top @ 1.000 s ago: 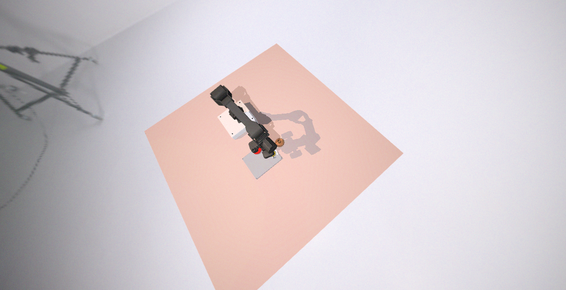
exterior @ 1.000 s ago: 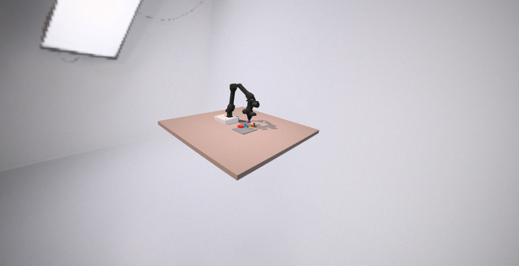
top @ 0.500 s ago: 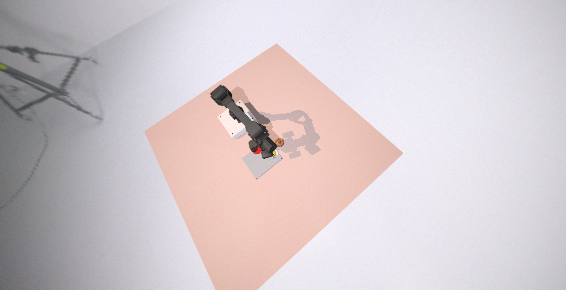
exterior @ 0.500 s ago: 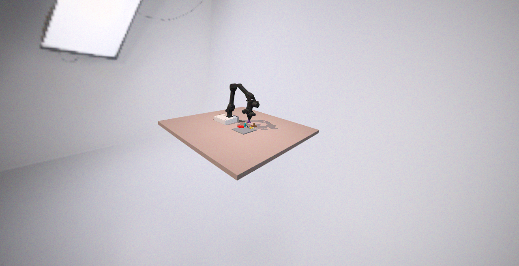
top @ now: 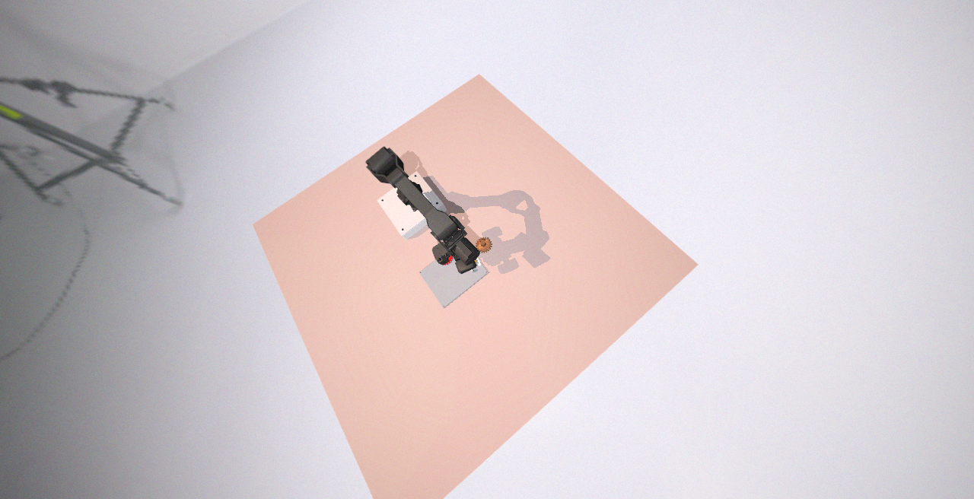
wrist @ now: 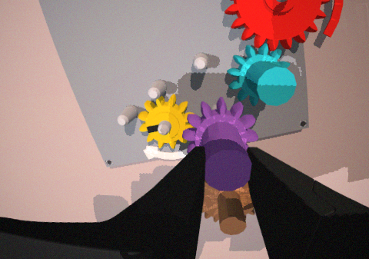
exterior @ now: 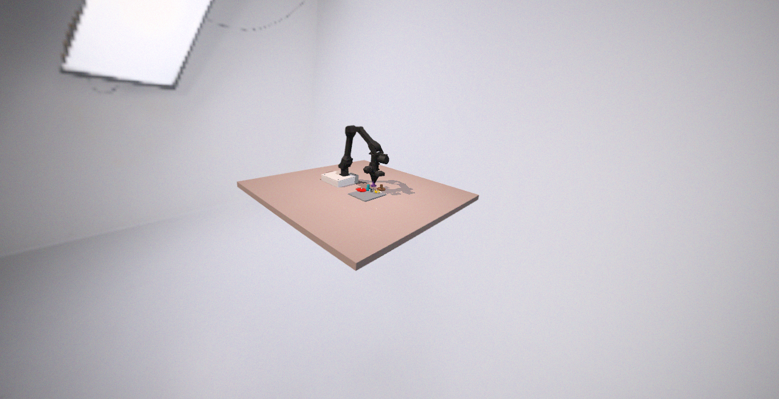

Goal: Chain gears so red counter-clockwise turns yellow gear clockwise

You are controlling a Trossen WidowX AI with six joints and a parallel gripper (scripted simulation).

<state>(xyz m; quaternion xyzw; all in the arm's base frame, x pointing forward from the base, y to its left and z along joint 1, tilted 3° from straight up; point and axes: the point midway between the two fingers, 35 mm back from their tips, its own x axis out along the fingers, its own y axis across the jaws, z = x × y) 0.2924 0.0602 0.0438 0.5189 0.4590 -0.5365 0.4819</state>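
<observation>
My gripper tip is 50 mm above the teal gear, 30 mm past it and 20 mm to the left of it. The rest, counted from my gripper tip: yellow gear: 60 mm below, 40 mm ahead; then purple gear: 10 mm below; then white arrow: 60 mm below, 40 mm ahead, 30 mm to the left.
</observation>
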